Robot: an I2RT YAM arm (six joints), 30 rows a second.
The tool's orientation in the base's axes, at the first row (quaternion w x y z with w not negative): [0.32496, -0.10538, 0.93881, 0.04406]
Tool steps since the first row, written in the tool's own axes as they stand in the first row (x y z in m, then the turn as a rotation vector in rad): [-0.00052, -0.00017, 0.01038, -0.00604, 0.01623, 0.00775]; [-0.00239, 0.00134, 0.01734, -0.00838, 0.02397, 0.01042]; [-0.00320, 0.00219, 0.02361, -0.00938, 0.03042, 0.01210]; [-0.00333, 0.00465, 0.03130, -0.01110, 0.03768, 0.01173]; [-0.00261, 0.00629, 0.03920, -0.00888, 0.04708, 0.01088]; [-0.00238, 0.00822, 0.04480, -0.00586, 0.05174, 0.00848]
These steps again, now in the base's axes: [0.00667, 0.00149, -0.00783, 0.00561, 0.01800, -0.00211]; [0.01195, 0.00433, -0.01211, 0.00726, 0.02634, -0.00265]; [0.01614, 0.00624, -0.01652, 0.00757, 0.03304, -0.00325]; [0.02031, 0.00983, -0.02244, 0.00702, 0.04035, -0.00179]; [0.02413, 0.01250, -0.02906, 0.00268, 0.04900, -0.00237]; [0.02688, 0.01518, -0.03357, -0.00213, 0.05266, -0.00229]
